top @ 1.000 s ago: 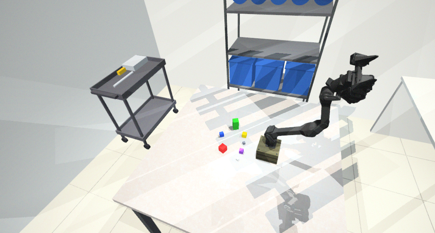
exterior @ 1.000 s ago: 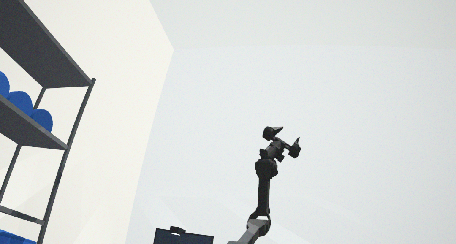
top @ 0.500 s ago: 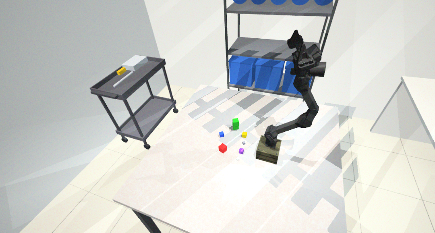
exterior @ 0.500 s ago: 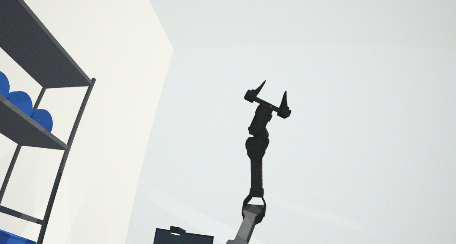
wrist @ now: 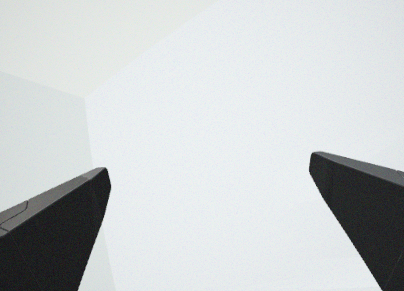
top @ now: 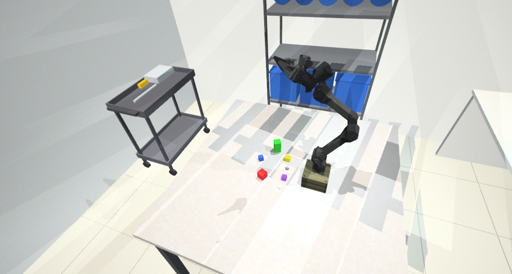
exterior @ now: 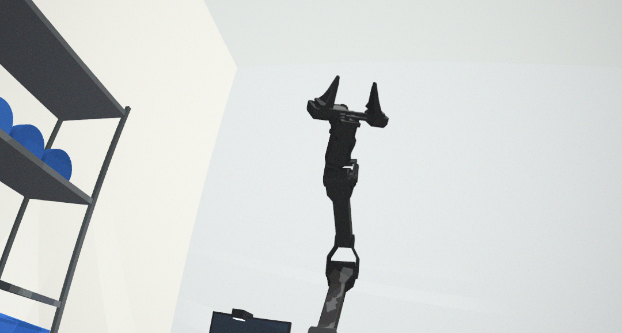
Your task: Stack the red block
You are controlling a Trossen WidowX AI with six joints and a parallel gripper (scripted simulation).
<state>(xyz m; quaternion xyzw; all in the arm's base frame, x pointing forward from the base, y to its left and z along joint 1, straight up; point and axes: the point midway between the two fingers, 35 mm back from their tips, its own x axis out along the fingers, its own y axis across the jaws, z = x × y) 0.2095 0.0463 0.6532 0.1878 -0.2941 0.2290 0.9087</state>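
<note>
My gripper tip is 75 cm above the red block, 9 cm short of it and 4 cm to the right of it. Also, from my gripper tip: blue cube 76 cm below, 15 cm ahead, 9 cm to the right; yellow cube 75 cm below, 14 cm to the right, 2 cm behind; purple cube 76 cm below, 4 cm behind, 1 cm to the left.
</note>
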